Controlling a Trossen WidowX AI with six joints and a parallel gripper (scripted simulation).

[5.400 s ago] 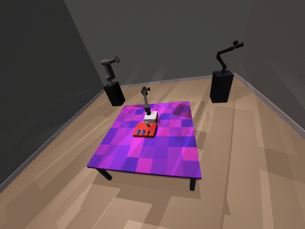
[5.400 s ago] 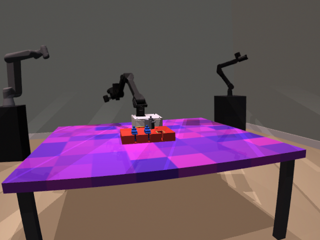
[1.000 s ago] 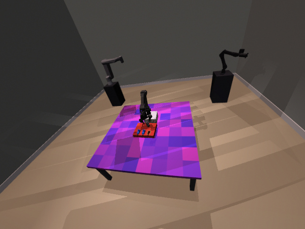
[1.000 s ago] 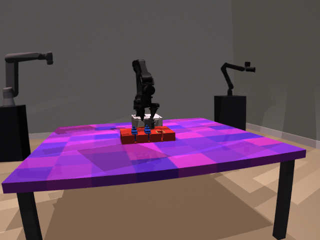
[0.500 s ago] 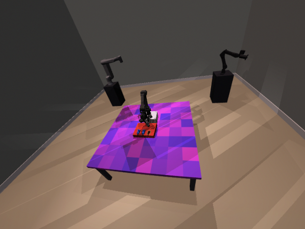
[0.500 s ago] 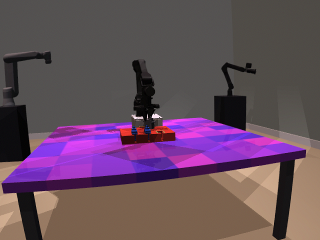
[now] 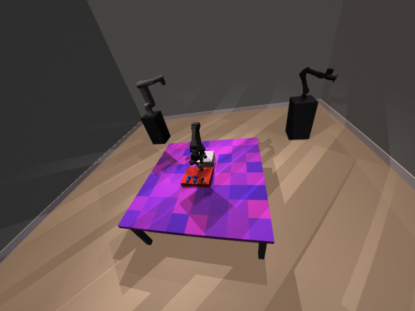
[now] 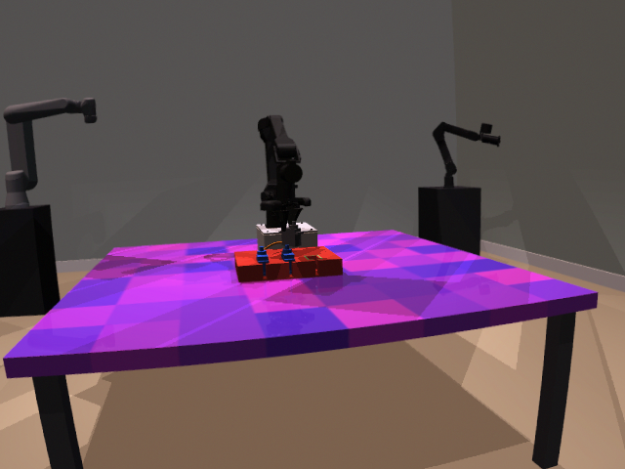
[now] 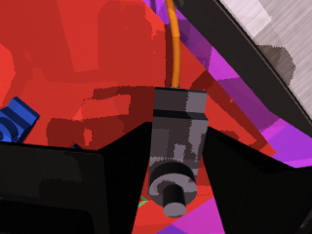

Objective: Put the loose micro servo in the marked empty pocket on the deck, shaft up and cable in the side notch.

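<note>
Now: the red deck 9 cm below my gripper tip, 4 cm ahead of it and 2 cm to the right of it.
</note>
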